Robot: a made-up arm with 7 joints. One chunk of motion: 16 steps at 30 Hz.
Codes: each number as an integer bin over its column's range. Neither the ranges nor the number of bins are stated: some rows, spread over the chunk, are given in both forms.
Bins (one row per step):
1: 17 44 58 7 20 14 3
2: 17 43 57 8 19 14 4
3: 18 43 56 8 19 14 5
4: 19 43 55 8 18 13 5
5: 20 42 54 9 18 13 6
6: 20 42 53 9 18 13 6
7: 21 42 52 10 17 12 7
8: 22 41 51 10 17 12 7
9: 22 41 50 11 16 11 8
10: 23 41 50 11 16 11 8
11: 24 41 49 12 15 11 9
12: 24 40 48 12 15 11 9
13: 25 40 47 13 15 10 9
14: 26 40 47 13 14 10 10
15: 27 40 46 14 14 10 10
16: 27 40 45 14 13 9 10
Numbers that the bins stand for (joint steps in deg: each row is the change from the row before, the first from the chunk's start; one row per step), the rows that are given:
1: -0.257 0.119 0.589 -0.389 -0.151 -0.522 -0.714
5: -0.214 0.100 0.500 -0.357 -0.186 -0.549 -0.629
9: -0.186 0.090 0.411 -0.325 -0.221 -0.603 -0.571
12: -0.157 0.081 0.367 -0.310 -0.238 -0.603 -0.543
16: -0.114 0.081 0.300 -0.278 -0.273 -0.657 -0.514
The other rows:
2: -0.257 0.110 0.567 -0.373 -0.168 -0.522 -0.686
3: -0.243 0.110 0.544 -0.373 -0.168 -0.522 -0.657
4: -0.229 0.110 0.522 -0.373 -0.186 -0.549 -0.657
6: -0.214 0.100 0.478 -0.357 -0.186 -0.549 -0.629
7: -0.200 0.100 0.456 -0.341 -0.203 -0.576 -0.600
8: -0.186 0.090 0.433 -0.341 -0.203 -0.576 -0.600
10: -0.171 0.090 0.411 -0.325 -0.221 -0.603 -0.571
11: -0.157 0.090 0.389 -0.310 -0.238 -0.603 -0.543
13: -0.143 0.081 0.344 -0.294 -0.238 -0.630 -0.543
14: -0.129 0.081 0.344 -0.294 -0.256 -0.630 -0.514
15: -0.114 0.081 0.322 -0.278 -0.256 -0.630 -0.514

